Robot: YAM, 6 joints.
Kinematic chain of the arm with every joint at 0, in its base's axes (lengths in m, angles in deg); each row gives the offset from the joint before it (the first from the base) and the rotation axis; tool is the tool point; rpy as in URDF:
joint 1: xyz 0 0 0.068 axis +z
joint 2: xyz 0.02 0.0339 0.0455 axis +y
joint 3: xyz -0.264 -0.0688 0 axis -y
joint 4: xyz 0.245 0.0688 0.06 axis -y
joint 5: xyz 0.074 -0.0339 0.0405 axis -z
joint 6: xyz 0.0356 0 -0.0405 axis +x
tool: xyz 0 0 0 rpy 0 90 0
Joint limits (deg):
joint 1: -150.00..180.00
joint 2: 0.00..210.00
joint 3: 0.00..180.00
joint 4: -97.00..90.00
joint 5: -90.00..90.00
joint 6: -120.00..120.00
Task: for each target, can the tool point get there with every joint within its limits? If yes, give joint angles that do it. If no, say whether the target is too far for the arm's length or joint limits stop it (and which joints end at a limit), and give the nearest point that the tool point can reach.
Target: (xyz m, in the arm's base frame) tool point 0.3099 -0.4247 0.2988
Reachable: yes | joints 124.80 28.07 166.09 74.76 19.80 -74.23
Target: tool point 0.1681 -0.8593 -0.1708
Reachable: no: too far | nearest point 0.1179 -0.6025 -0.0838 | short by 0.276 m
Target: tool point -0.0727 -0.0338 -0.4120
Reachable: no: joint limits stop it (at a limit: joint 1, joint 2) | nearest point -0.0931 -0.0509 -0.3510 | short by 0.067 m
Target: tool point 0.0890 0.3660 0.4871
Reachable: yes | joints 73.71 103.00 127.14 -45.68 -28.87 87.99
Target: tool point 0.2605 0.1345 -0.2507
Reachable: yes | joints 21.22 185.30 87.99 -5.13 -60.90 22.03
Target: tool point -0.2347 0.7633 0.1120
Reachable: no: too far | nearest point -0.1898 0.6173 0.1123 | short by 0.153 m
